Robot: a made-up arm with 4 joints.
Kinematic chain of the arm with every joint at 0, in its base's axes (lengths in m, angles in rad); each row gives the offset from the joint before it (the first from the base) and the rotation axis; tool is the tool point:
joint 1: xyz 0 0 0.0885 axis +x
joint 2: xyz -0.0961 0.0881 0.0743 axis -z
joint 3: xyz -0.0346 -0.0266 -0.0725 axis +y
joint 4: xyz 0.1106 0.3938 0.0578 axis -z
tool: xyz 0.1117 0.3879 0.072
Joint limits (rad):
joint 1: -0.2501..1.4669
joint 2: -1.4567..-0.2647
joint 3: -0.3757..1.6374
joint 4: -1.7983..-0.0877
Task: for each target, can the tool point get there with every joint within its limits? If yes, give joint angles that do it. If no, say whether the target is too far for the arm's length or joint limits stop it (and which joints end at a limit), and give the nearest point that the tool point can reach.
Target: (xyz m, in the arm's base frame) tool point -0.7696 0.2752 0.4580
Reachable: yes | joints 0.7627 -1.1716 0.7385 -0.4792
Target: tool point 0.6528 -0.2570 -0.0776
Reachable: no: joint limits stop it (at a limit: joint 1, joint 2, joint 3, joint 4) | nearest point -0.0874 -0.2323 0.6084 | short by 1.009 m
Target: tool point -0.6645 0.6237 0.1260
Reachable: yes | joints 0.1159 -0.9776 1.1274 -0.3010
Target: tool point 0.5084 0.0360 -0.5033
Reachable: no: joint limits stop it (at a limit: joint 1, joint 2, joint 4) | nearest point -0.1639 0.7970 -0.2691 | short by 1.042 m
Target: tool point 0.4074 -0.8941 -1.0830
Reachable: no: too far | nearest point -0.5171 -0.1865 -0.0658 | short by 1.546 m
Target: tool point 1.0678 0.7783 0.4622
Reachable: no: too far | nearest point -0.1088 0.7893 0.4675 | short by 1.177 m
